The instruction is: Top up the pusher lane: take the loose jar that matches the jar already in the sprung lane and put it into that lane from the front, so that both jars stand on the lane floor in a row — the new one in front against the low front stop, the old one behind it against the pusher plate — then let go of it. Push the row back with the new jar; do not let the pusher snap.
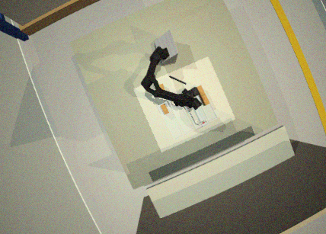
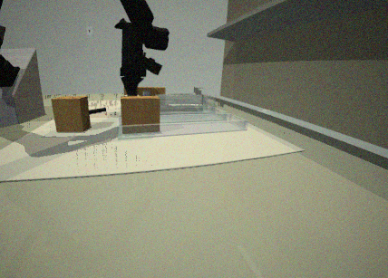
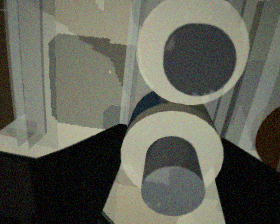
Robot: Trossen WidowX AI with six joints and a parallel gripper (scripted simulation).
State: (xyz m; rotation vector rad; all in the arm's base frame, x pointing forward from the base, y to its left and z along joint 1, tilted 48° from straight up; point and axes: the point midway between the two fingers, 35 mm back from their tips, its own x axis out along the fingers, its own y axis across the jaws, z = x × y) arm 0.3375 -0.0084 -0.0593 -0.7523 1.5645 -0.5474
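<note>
Now: the pusher lane 140 mm ahead of my gripper tip, 40 mm to the left of it and 20 mm below it. Also, from my gripper tip: shelf wall 610 mm ahead, 360 mm above, 40 mm to the left.
</note>
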